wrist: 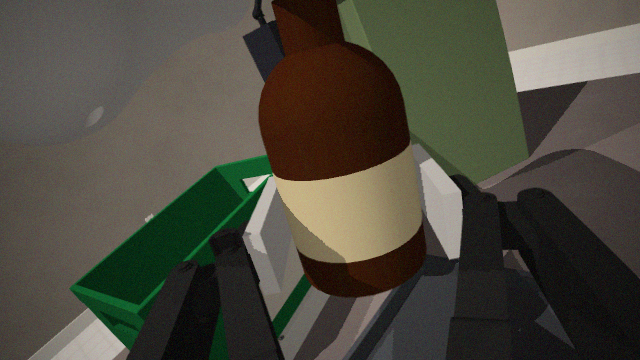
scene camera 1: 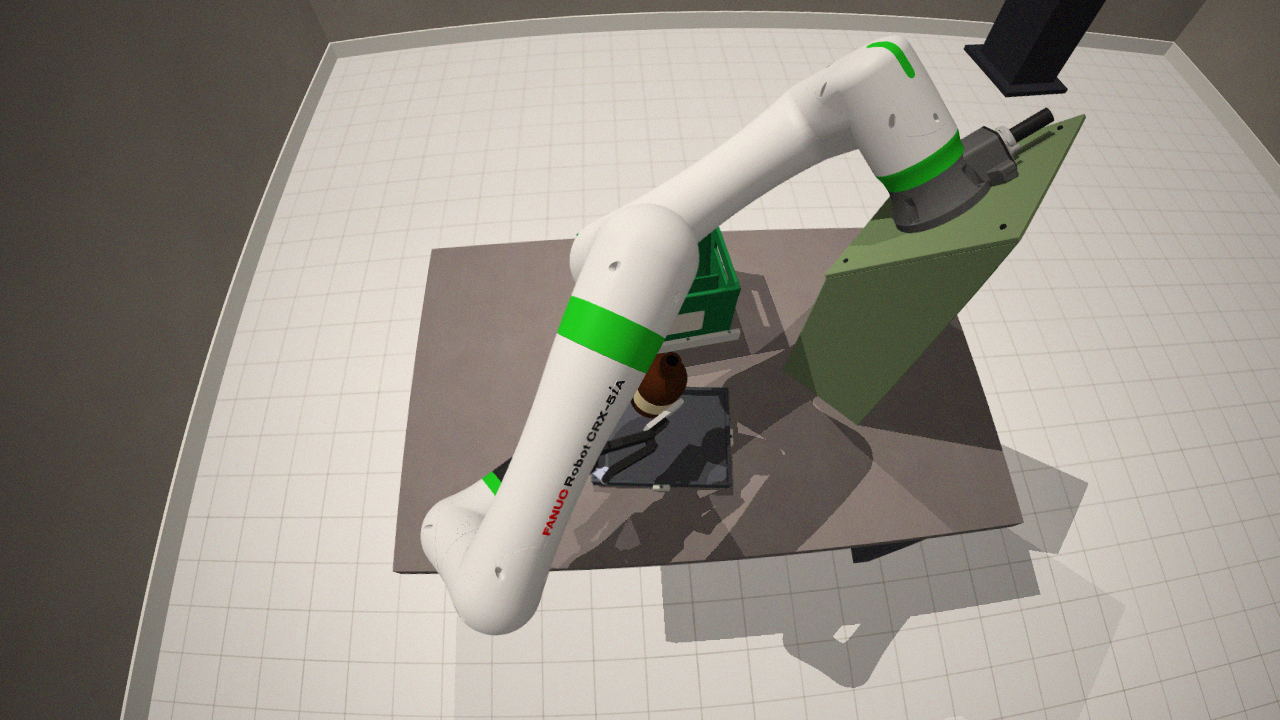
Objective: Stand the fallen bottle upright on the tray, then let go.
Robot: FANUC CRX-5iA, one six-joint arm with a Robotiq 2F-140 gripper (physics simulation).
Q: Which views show my gripper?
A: The wrist view and scene camera 1: all of them.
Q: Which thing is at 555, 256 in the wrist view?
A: My gripper.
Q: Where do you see a brown bottle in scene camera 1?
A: At 666, 379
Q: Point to a brown bottle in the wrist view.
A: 331, 113
